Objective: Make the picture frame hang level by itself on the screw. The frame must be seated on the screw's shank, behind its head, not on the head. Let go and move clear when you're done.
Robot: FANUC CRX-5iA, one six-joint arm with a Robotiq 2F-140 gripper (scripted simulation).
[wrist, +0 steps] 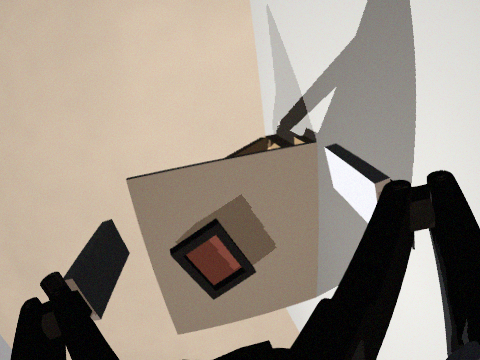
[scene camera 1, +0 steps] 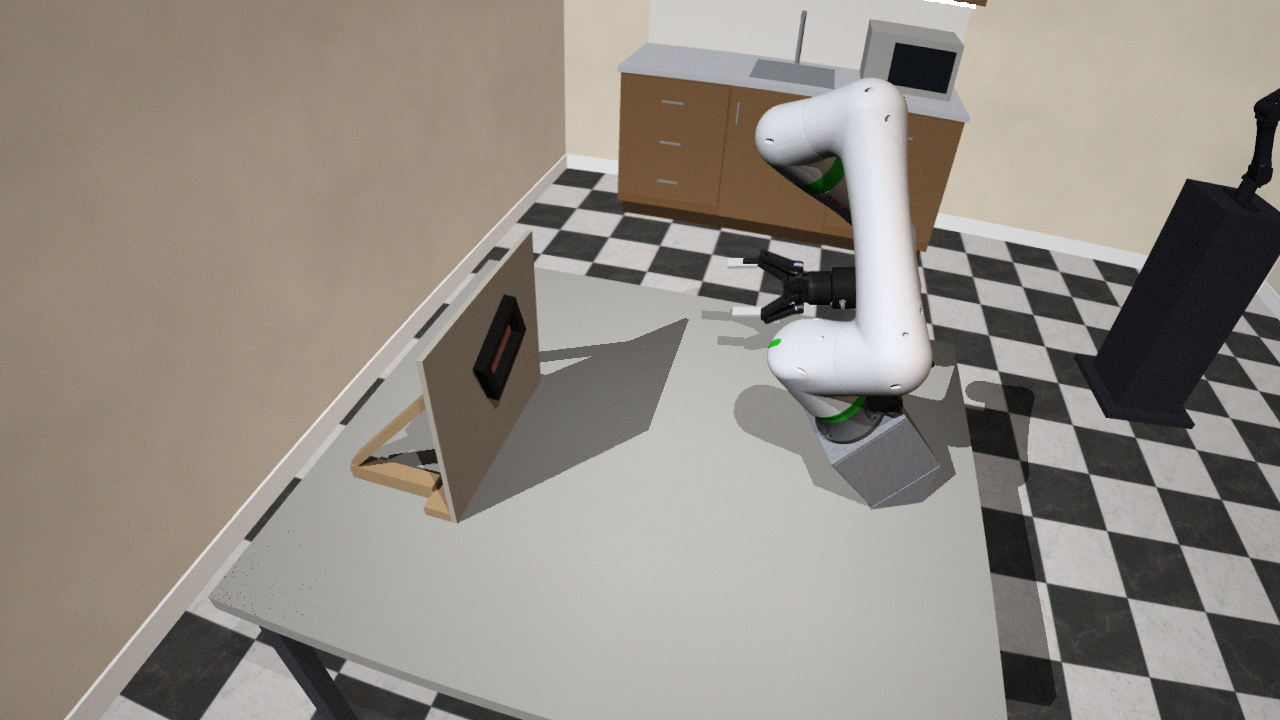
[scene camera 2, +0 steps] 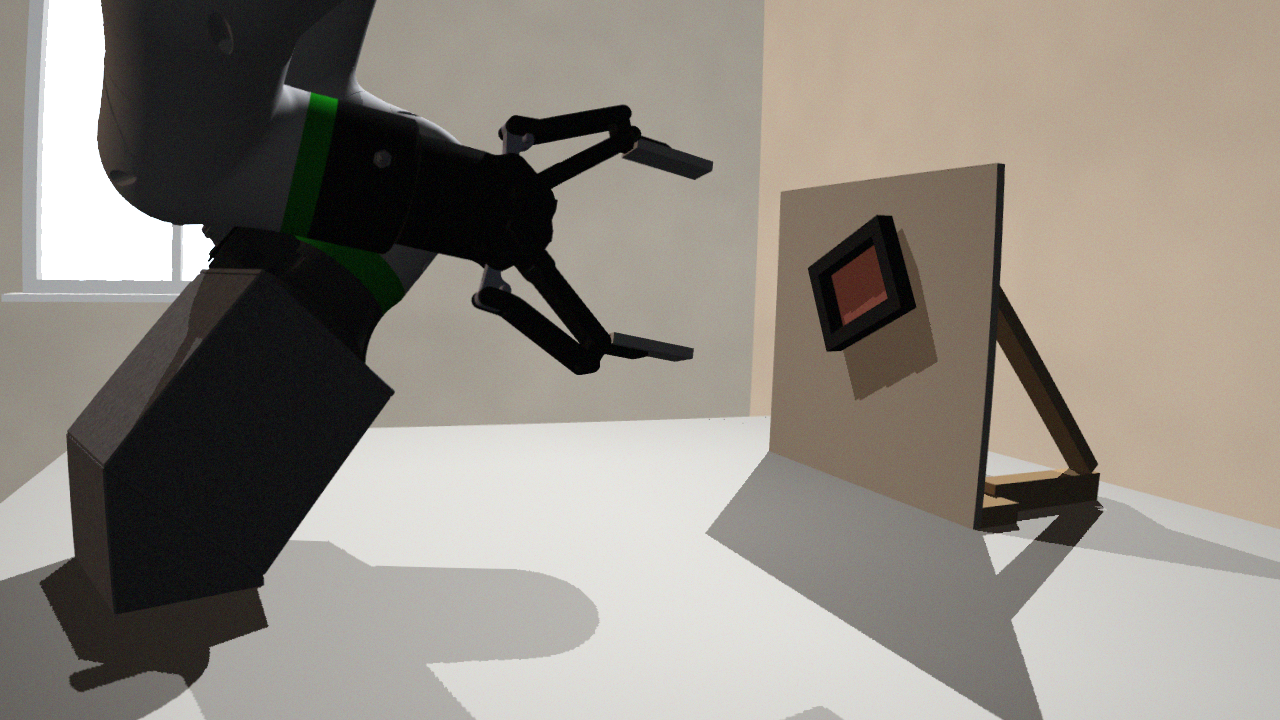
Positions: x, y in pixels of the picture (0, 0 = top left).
My gripper shows in the wrist view point(220, 204), in scene camera 1 and in scene camera 2. One and the same spot on a tan board: point(wrist: 268, 201) is point(scene camera 1: 519, 368). One and the same spot on my gripper: point(scene camera 1: 774, 263) is point(scene camera 2: 582, 135).
